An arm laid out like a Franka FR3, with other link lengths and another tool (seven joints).
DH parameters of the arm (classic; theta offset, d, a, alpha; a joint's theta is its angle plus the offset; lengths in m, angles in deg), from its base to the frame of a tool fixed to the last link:
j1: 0 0.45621 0 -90
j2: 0 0 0 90
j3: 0 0.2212 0.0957 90
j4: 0 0 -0.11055 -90
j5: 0 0.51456 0 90
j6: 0 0 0.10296 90
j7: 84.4 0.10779 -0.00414 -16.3
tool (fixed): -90 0.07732 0 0
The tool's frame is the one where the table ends.
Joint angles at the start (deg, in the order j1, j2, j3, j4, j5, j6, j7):
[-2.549, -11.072, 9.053, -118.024, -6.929, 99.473, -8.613]
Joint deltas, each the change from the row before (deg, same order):
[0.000, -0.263, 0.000, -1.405, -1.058, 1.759, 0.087]
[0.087, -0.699, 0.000, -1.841, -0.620, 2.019, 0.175]
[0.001, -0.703, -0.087, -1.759, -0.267, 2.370, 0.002]
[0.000, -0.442, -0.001, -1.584, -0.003, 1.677, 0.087]
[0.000, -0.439, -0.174, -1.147, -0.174, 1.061, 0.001]
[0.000, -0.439, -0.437, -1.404, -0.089, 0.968, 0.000]
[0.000, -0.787, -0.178, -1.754, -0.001, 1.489, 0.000]
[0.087, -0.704, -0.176, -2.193, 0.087, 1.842, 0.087]
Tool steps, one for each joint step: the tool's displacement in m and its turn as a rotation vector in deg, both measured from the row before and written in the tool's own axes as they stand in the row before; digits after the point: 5 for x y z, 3 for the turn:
[0.00347, 0.00181, 0.00878, -1.192, 0.344, 0.102]
[0.00267, -0.00080, 0.00835, -0.892, 0.694, 0.084]
[0.00297, 0.00030, 0.00709, -0.606, 1.188, 0.066]
[0.00230, -0.00199, 0.00916, -0.158, 0.517, -0.019]
[0.00006, 0.00078, 0.00628, -0.202, 0.284, 0.086]
[-0.00112, 0.00226, 0.01000, 0.118, -0.041, 0.234]
[-0.00057, -0.00040, 0.00853, -0.097, 0.479, 0.087]
[0.00022, -0.00280, 0.01322, 0.039, 0.369, -0.001]

